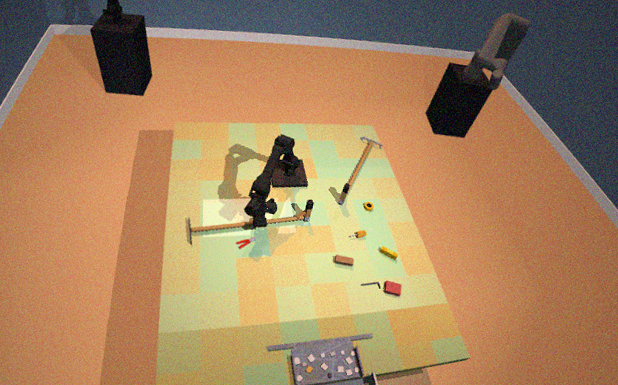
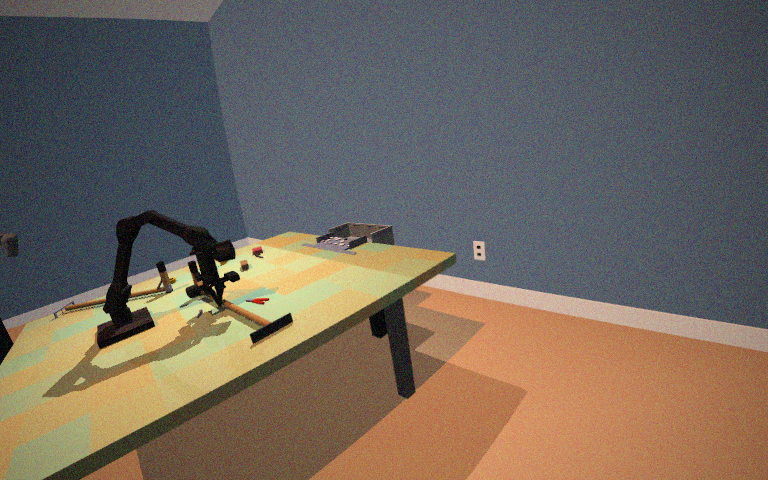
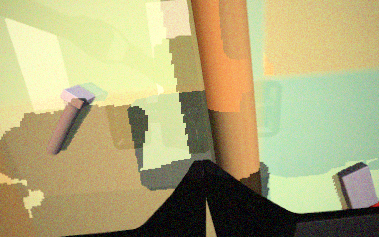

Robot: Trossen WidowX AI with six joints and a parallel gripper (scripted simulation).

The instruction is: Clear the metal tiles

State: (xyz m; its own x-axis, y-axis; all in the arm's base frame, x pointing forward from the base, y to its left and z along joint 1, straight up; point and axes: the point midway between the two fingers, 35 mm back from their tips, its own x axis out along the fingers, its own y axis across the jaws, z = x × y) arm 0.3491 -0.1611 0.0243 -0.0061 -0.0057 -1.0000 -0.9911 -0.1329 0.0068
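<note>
Right now my gripper tip is 5 cm below the long scraper, 3 cm to the left of it and 3 cm short of it. Round my gripper tip: yellow ring (60 cm to the left, 15 cm behind); orange screwdriver (52 cm to the left, 5 cm ahead); brown block (42 cm to the left, 21 cm ahead).
</note>
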